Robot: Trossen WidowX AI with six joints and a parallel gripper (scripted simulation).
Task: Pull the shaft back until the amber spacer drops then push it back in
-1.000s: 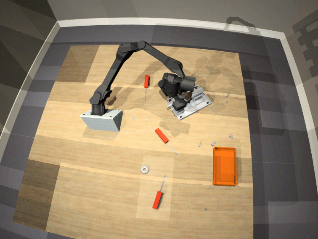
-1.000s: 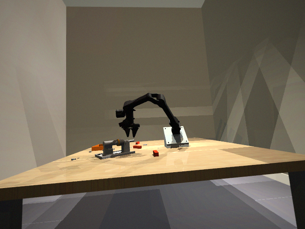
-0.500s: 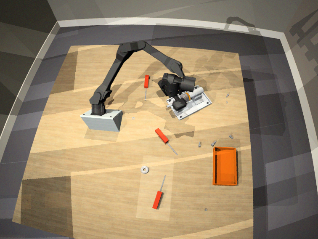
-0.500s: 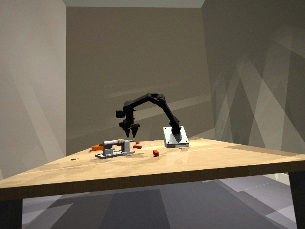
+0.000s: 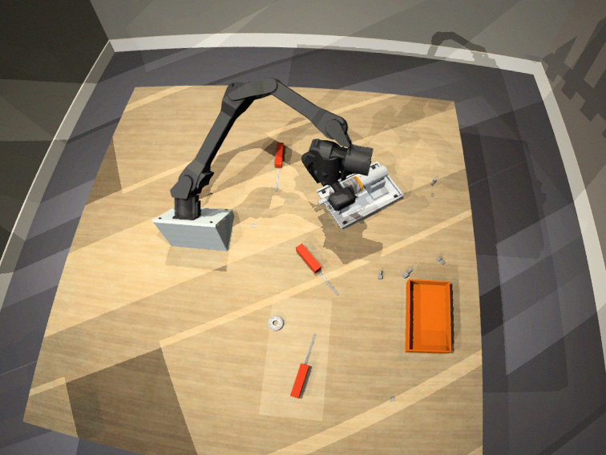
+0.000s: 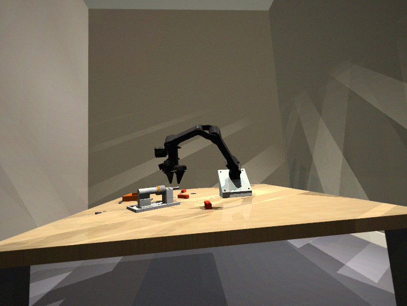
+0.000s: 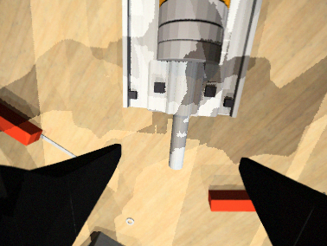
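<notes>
Now: gripper tip 40 mm short of the grey shaft, 30 mm to the right of it and 30 mm above it. Round my gripper tip: orange tray 300 mm ahead, 310 mm to the right, 100 mm below; amber spacer 90 mm ahead, 60 mm to the left, 30 mm below.
</notes>
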